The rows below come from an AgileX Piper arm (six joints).
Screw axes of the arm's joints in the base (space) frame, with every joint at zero. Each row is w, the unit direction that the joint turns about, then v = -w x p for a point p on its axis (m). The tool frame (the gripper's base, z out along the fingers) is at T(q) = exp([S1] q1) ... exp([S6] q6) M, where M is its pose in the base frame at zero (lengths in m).
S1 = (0, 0, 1, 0, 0, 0)
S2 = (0, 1, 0, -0.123, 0, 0)
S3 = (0, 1, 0, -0.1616, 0, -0.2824)
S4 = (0.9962, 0, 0.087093, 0, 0.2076, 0)
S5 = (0, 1, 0, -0.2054, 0, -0.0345)
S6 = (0.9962, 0, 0.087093, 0, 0.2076, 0)
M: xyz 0.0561 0 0.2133 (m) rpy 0 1.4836 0 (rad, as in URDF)
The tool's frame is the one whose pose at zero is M.
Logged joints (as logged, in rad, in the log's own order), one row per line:
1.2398 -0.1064 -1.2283 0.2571 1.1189 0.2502
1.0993 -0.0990 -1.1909 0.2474 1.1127 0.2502
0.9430 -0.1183 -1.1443 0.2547 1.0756 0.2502
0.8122 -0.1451 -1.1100 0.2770 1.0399 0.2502
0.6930 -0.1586 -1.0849 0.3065 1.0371 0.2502
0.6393 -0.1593 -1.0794 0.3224 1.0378 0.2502
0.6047 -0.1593 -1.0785 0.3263 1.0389 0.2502
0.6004 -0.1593 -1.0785 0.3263 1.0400 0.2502
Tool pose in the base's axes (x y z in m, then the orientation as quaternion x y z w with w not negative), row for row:
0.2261 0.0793 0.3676 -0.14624 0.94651 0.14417 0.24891
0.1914 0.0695 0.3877 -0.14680 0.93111 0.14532 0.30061
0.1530 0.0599 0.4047 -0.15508 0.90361 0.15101 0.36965
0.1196 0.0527 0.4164 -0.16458 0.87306 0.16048 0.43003
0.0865 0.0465 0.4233 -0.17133 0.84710 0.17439 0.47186
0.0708 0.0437 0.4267 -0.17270 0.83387 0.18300 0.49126
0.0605 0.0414 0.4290 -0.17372 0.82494 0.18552 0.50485
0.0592 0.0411 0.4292 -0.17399 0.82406 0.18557 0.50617
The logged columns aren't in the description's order. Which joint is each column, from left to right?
Columns, left to right: q2, q6, q3, q4, q5, q1.
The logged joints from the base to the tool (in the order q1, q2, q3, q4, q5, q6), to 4 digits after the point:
0.2502 1.2398 -1.2283 0.2571 1.1189 -0.1064
0.2502 1.0993 -1.1909 0.2474 1.1127 -0.0990
0.2502 0.9430 -1.1443 0.2547 1.0756 -0.1183
0.2502 0.8122 -1.1100 0.2770 1.0399 -0.1451
0.2502 0.6930 -1.0849 0.3065 1.0371 -0.1586
0.2502 0.6393 -1.0794 0.3224 1.0378 -0.1593
0.2502 0.6047 -1.0785 0.3263 1.0389 -0.1593
0.2502 0.6004 -1.0785 0.3263 1.0400 -0.1593

